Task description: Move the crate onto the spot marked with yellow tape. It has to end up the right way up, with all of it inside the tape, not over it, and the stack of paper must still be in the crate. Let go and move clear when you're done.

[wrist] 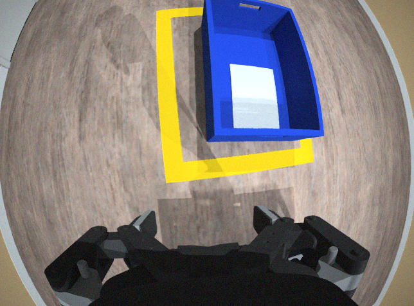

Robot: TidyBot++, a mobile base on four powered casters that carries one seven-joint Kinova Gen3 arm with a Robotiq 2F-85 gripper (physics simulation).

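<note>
The blue crate (242, 47) stands upright on the floor in the upper part of the wrist view, its open top facing up. The white stack of paper (254, 92) lies inside it, towards the near wall. The yellow tape (167, 100) shows along the left side, at the near edge and at part of the far left. A strip of floor shows between the crate and the left and near tape. The crate's right wall hides most of the right tape, so I cannot tell whether its base is over it. My gripper (204, 219) is open and empty, short of the near tape, apart from the crate.
The wood-patterned floor (360, 125) surrounds the tape. Shadows of the arm and gripper fall across the near tape and the floor. A pale object (9, 35) stands at the upper left edge. Light skirting and tan walls (404, 45) curve along the sides.
</note>
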